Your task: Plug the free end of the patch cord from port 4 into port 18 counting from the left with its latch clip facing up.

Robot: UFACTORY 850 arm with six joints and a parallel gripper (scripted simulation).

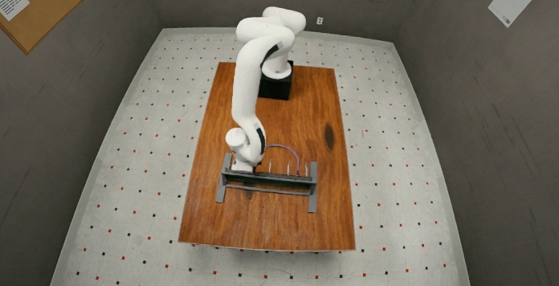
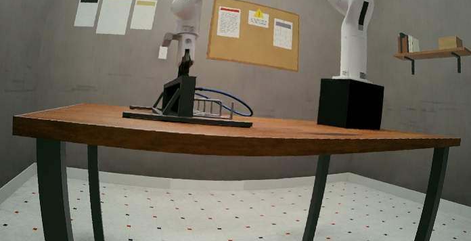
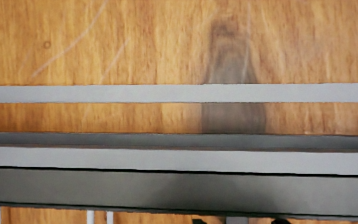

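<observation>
The plug is 3 cm below my hand and 2 cm ahead of it.
</observation>
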